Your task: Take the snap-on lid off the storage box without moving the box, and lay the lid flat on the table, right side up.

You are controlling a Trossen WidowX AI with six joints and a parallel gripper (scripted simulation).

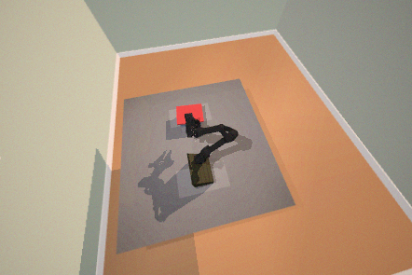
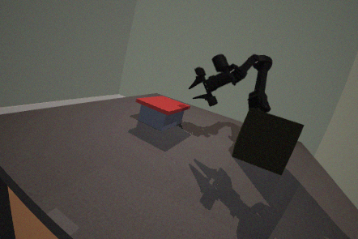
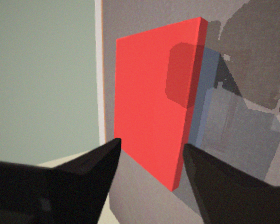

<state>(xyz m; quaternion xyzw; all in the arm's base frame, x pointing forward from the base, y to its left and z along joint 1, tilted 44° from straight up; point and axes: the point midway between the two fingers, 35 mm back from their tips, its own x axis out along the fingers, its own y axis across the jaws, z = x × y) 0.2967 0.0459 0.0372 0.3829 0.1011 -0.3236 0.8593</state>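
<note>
My gripper tip is 12 cm short of the red lid, 9 cm above it and 1 cm to the left of it. Also, from my gripper tip: blue storage box: 14 cm below, 12 cm ahead, 1 cm to the right.
</note>
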